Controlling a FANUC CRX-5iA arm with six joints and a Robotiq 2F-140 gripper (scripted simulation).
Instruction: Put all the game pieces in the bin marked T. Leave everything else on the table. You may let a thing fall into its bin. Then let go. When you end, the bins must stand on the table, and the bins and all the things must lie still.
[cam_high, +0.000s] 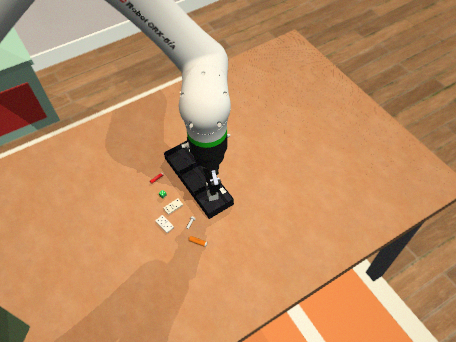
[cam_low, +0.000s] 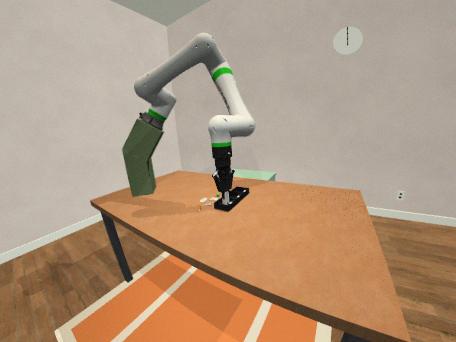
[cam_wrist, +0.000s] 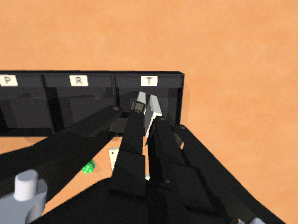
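The black three-compartment bin is 20 mm behind my hand, 80 mm to the left of it and 30 mm below it. Round my hand: domino (110 mm behind, 20 mm to the left, 40 mm below); then orange cylinder (90 mm behind, 110 mm to the right, 40 mm below); then white screw (80 mm behind, 40 mm to the right, 40 mm below).
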